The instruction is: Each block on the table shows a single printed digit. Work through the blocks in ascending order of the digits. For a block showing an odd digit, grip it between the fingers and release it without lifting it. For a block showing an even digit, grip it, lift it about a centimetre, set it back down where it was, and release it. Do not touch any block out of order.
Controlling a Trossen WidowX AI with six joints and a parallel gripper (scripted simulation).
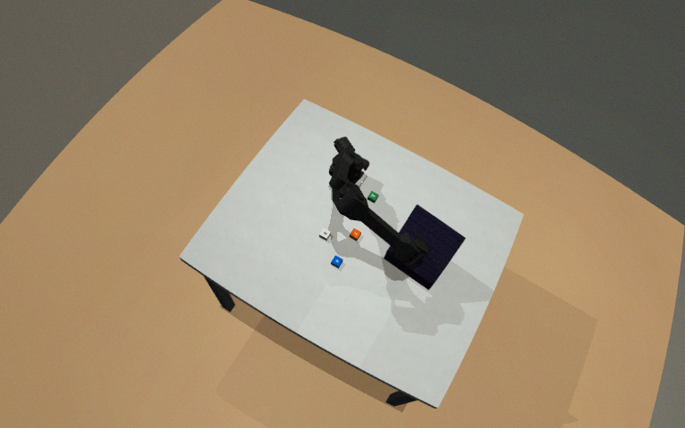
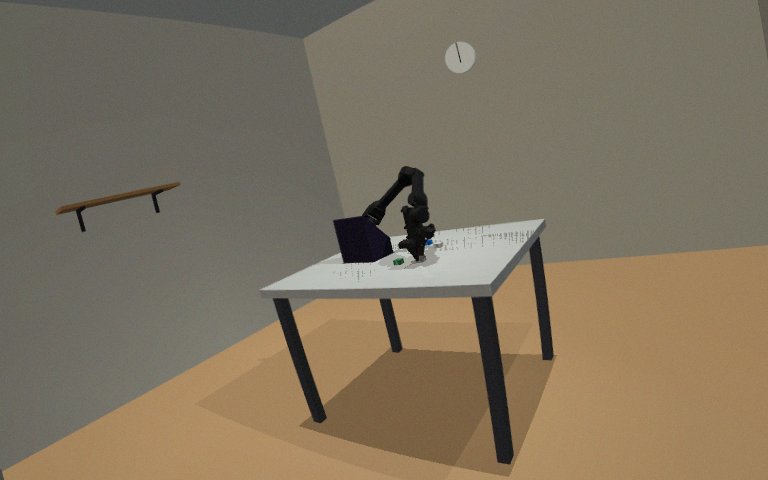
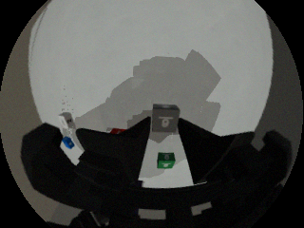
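The orange block is 140 mm to the left of my gripper tip and 140 mm behind it. From my gripper tip the other things lie so: green block: 90 mm behind, 30 mm to the right; then grey block: right at my gripper tip; then red block: 60 mm to the left, 50 mm behind.
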